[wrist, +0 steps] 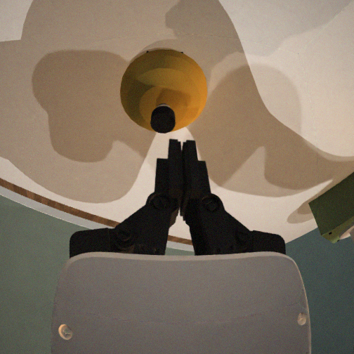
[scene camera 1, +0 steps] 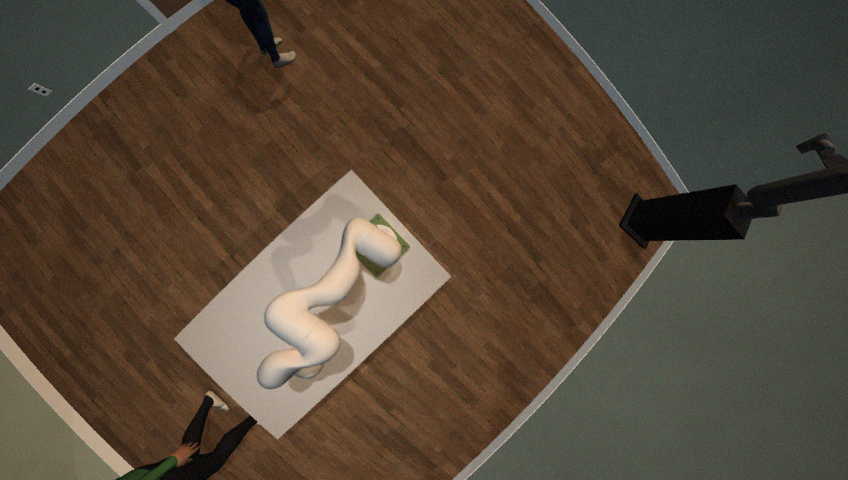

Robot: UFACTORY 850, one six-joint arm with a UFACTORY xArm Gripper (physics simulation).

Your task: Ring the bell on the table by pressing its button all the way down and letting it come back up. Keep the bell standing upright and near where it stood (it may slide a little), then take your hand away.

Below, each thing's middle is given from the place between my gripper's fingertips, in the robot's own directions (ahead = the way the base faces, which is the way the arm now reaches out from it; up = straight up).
Now: hand 5 cm above the bell (wrist: 165, 77), 1 cm to the left of it and 1 cm short of it.
